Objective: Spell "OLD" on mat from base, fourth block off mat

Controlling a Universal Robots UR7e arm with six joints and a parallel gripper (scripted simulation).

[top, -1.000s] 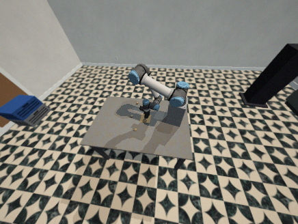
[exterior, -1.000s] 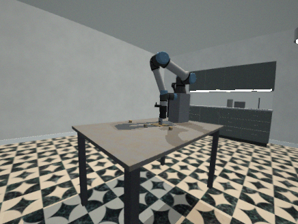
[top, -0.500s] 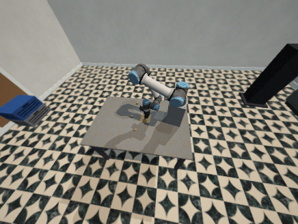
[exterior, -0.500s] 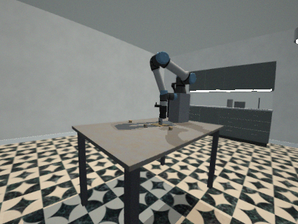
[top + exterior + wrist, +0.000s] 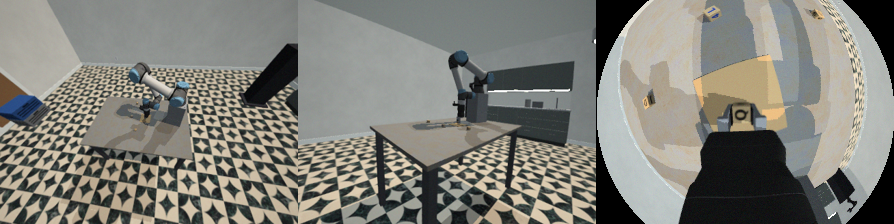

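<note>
Right now the tan mat is 3 cm below my hand and 1 cm ahead of it.
</note>
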